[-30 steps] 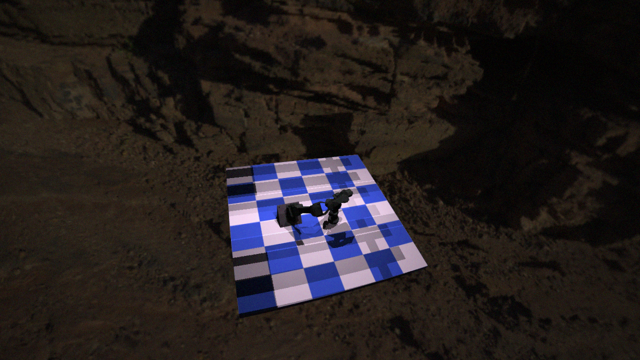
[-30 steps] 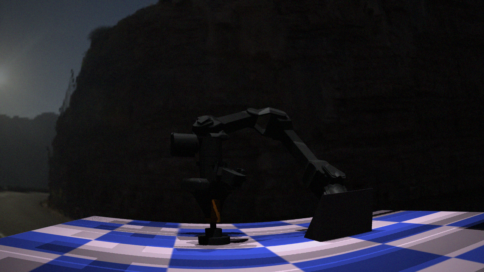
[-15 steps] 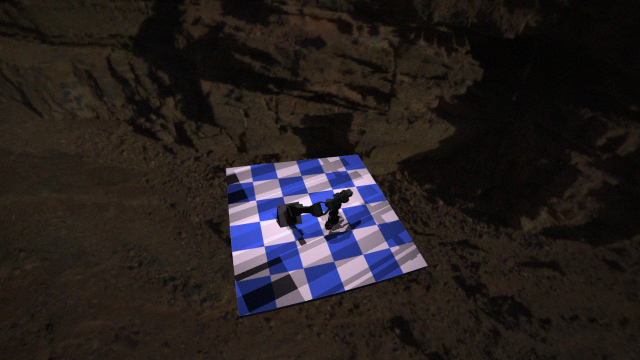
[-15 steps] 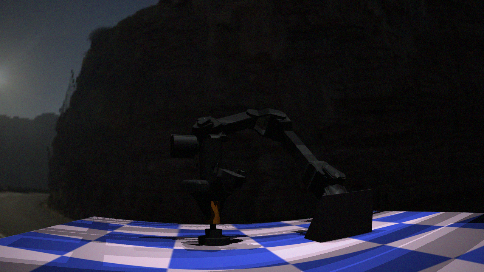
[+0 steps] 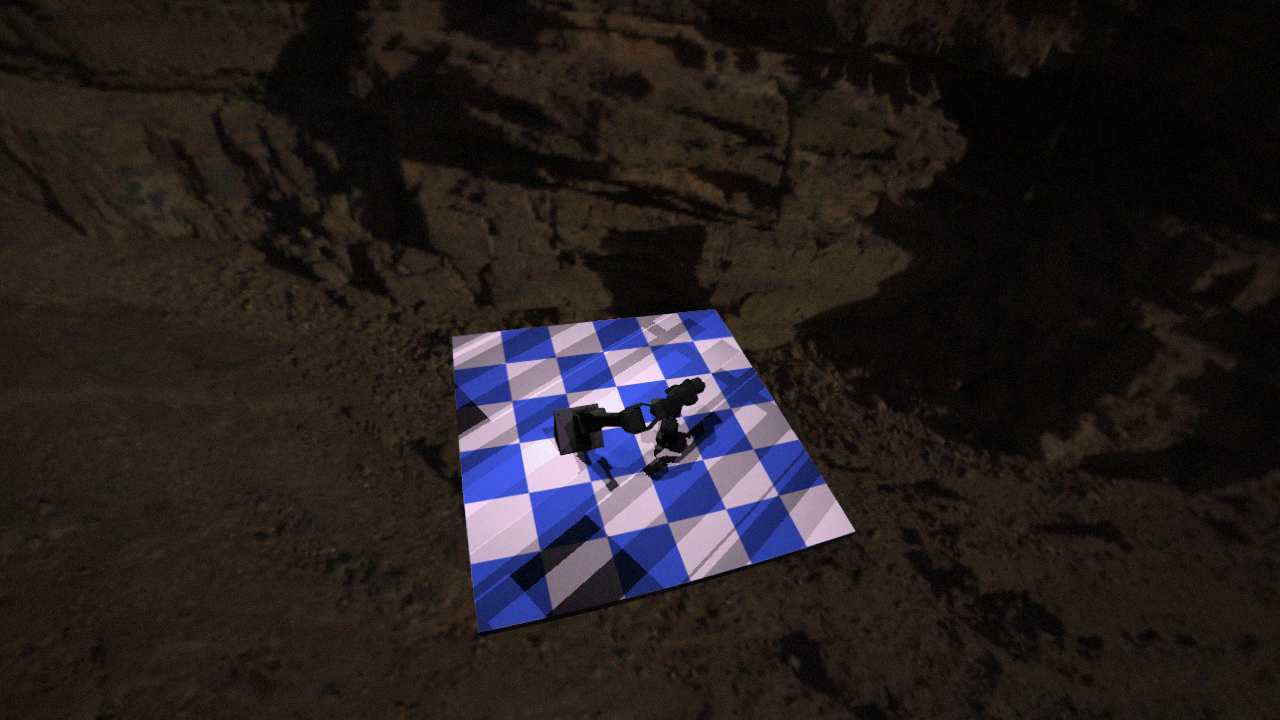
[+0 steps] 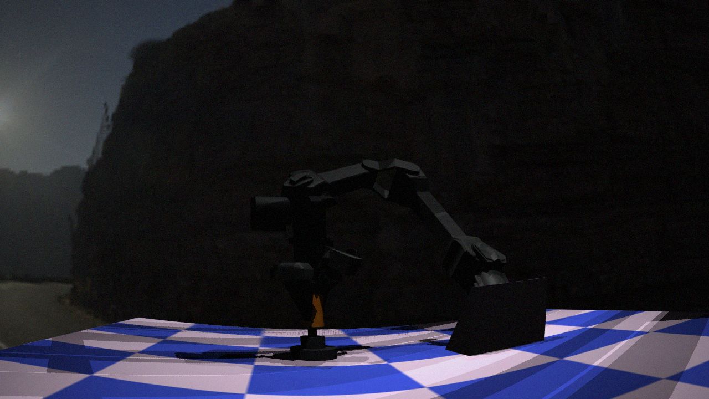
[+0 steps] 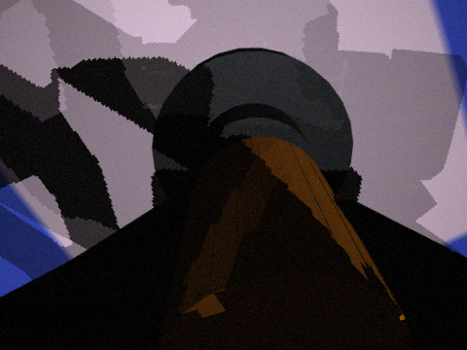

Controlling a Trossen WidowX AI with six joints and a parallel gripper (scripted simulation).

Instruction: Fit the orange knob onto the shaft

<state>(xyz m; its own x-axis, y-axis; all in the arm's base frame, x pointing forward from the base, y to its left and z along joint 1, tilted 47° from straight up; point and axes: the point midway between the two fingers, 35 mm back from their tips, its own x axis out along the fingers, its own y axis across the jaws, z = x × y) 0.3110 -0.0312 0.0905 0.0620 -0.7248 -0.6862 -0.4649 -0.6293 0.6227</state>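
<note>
The orange knob lies 20 mm above my gripper tip. Also, from my gripper tip: pedestal 40 mm below.
</note>
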